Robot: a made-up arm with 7 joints.
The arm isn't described. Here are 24 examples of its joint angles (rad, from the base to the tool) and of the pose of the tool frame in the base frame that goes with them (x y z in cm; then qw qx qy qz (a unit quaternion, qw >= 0)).
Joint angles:
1: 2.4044 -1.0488 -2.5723 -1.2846 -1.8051 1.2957 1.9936
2: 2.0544 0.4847 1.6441 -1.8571 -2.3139 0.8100 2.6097
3: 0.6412 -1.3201 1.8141 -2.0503 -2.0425 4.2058 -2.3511
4: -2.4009 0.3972 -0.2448 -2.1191 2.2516 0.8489 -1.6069
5: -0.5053 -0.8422 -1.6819 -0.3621 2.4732 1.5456 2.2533
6: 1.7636 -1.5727 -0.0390 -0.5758 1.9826 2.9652 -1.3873
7: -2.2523 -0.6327 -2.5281 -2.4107 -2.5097 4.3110 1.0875
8: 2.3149 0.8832 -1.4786 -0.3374 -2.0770 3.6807 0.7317
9: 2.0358 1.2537 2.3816 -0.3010 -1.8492 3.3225 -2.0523
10: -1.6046 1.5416 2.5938 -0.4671 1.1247 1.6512 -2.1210
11: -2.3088 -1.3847 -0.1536 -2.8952 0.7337 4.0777 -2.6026
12: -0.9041 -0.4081 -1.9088 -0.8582 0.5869 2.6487 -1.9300
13: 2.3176 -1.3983 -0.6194 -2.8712 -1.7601 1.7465 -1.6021
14: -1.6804 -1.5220 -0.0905 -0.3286 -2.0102 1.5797 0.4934
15: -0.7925 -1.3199 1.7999 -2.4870 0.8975 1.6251 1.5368
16: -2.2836 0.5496 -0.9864 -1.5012 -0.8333 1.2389 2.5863
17: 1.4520 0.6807 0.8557 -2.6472 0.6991 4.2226 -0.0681
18: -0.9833 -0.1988 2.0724 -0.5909 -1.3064 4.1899 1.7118
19: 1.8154 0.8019 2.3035 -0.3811 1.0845 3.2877 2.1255
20: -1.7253 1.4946 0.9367 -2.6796 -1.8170 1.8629 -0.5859
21: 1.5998 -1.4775 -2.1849 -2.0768 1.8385 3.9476 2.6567
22: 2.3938 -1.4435 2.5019 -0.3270 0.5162 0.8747 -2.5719
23: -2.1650 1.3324 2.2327 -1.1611 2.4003 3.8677 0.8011
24: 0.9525 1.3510 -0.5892 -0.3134 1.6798 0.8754 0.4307
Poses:
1: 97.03 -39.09 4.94 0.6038 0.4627 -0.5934 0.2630
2: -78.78 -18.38 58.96 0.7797 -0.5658 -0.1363 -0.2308
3: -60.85 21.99 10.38 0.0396 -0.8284 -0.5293 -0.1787
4: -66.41 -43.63 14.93 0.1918 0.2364 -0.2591 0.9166
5: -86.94 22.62 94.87 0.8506 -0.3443 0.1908 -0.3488
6: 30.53 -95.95 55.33 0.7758 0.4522 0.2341 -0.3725
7: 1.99 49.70 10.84 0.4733 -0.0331 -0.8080 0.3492
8: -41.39 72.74 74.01 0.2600 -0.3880 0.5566 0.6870
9: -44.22 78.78 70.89 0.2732 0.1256 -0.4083 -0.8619
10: 12.22 -112.62 48.28 0.0908 -0.2916 0.0587 0.9504
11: -10.75 3.51 57.40 0.6502 0.3066 -0.3666 -0.5907
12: -67.58 21.67 106.44 0.7539 0.4350 -0.4416 -0.2179
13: -0.12 31.76 50.20 0.4958 -0.2881 0.7832 0.2403
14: 10.71 113.27 46.14 0.4047 -0.7057 -0.4879 0.3163
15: 41.83 43.67 6.70 0.3405 0.6802 -0.6382 0.1188
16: -93.07 -6.61 50.40 0.4863 -0.7572 -0.1177 -0.4199
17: -29.07 36.57 7.87 0.3608 -0.7194 -0.5678 -0.1726
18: -3.26 39.68 108.23 0.6652 0.0077 -0.5583 -0.4958
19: -34.46 66.99 94.31 0.5079 0.0531 -0.3608 -0.7804
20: 43.58 2.14 -7.96 0.1365 -0.7183 -0.6801 0.0537
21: 44.20 -32.62 -16.42 0.1994 -0.9102 -0.3539 -0.0809
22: 74.06 -85.38 12.06 0.4074 -0.6389 -0.6524 -0.0161
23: 2.91 -77.30 64.66 0.6594 0.5170 0.3991 0.3723
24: 69.30 90.80 26.65 0.2344 -0.7523 -0.3038 0.5356
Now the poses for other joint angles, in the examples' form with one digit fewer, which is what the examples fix.
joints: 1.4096 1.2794 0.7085 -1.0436 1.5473 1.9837 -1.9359
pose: -20.4 105.8 -1.9 0.821 -0.197 -0.529 0.089
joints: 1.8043 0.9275 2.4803 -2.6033 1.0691 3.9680 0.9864
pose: -31.6 -19.7 54.5 0.023 -0.591 -0.473 0.653
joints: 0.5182 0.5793 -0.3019 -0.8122 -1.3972 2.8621 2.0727
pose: 80.9 42.8 77.3 0.219 -0.614 0.174 -0.739
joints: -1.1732 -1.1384 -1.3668 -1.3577 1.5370 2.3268 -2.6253
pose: -90.2 29.6 56.7 0.914 0.157 -0.254 0.273
